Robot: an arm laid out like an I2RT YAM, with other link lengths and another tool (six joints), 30 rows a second.
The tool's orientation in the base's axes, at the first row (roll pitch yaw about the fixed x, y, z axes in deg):
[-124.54 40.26 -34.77]
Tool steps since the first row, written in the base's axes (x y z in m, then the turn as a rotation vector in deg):
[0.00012 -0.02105 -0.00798 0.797 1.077 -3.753]
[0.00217 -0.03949 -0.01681 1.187 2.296 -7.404]
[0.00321 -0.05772 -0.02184 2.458 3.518 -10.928]
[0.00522 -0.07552 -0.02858 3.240 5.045 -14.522]
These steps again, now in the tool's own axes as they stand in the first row. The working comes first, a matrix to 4 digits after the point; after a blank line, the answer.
The tool's axes in the first row as the columns of a matrix, in the base's axes (used below as rounded here):
[0.6269 -0.7606 0.1688]
[-0.4352 -0.1622 0.8856]
[-0.6463 -0.6286 -0.4327]

[0.01439 0.00834 -0.01517 2.456 1.578 2.712]
[0.02941 0.01532 -0.02733 4.530 3.379 5.437]
[0.04125 0.02065 -0.04112 7.073 4.429 8.259]
[0.05461 0.02624 -0.05363 9.221 5.846 11.298]

